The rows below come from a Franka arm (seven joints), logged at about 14 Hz.
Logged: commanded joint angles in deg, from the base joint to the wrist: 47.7, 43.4, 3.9, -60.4, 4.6, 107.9, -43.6; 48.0, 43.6, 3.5, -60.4, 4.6, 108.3, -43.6; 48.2, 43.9, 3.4, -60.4, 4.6, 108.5, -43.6; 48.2, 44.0, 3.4, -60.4, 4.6, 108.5, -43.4; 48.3, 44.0, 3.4, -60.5, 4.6, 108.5, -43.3; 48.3, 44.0, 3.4, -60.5, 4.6, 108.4, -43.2; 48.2, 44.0, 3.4, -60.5, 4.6, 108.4, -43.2; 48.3, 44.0, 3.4, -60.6, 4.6, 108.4, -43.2; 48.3, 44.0, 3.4, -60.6, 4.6, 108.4, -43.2; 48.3, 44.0, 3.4, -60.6, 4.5, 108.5, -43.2; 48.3, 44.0, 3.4, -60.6, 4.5, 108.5, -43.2; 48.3, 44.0, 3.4, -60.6, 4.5, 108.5, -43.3; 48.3, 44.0, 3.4, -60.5, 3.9, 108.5, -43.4; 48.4, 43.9, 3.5, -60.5, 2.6, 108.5, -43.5; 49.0, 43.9, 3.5, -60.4, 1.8, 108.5, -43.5; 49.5, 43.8, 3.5, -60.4, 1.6, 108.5, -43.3; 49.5, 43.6, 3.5, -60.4, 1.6, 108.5, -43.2; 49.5, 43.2, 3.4, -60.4, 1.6, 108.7, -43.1; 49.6, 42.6, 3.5, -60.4, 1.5, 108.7, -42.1; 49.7, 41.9, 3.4, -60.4, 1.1, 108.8, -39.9; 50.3, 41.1, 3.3, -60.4, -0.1, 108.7, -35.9; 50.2, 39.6, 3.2, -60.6, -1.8, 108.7, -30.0; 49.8, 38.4, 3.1, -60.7, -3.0, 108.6, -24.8; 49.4, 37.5, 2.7, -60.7, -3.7, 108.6, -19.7
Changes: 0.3, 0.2, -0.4, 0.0, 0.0, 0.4, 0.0; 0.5, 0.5, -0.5, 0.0, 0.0, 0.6, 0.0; 0.5, 0.6, -0.5, 0.0, 0.0, 0.6, 0.2; 0.6, 0.6, -0.5, -0.1, 0.0, 0.6, 0.3; 0.6, 0.6, -0.5, -0.1, 0.0, 0.5, 0.4; 0.5, 0.6, -0.5, -0.1, 0.0, 0.5, 0.4; 0.6, 0.6, -0.5, -0.2, 0.0, 0.5, 0.4; 0.6, 0.6, -0.5, -0.2, 0.0, 0.5, 0.4; 0.6, 0.6, -0.5, -0.2, -0.1, 0.6, 0.4; 0.6, 0.6, -0.5, -0.2, -0.1, 0.6, 0.4; 0.6, 0.6, -0.5, -0.2, -0.1, 0.6, 0.3; 0.6, 0.6, -0.5, -0.1, -0.7, 0.6, 0.2; 0.7, 0.5, -0.4, -0.1, -2.0, 0.6, 0.1; 1.3, 0.5, -0.4, 0.0, -2.8, 0.6, 0.1; 1.8, 0.4, -0.4, 0.0, -3.0, 0.6, 0.3; 1.8, 0.2, -0.4, 0.0, -3.0, 0.6, 0.4; 1.8, -0.2, -0.5, 0.0, -3.0, 0.8, 0.5; 1.9, -0.8, -0.4, 0.0, -3.1, 0.8, 1.5; 2.0, -1.5, -0.5, 0.0, -3.5, 0.9, 3.7; 2.6, -2.3, -0.6, 0.0, -4.7, 0.8, 7.7; 2.5, -3.8, -0.7, -0.2, -6.4, 0.8, 13.6; 2.1, -5.0, -0.8, -0.3, -7.6, 0.7, 18.8; 1.7, -5.9, -1.2, -0.3, -8.3, 0.7, 23.9
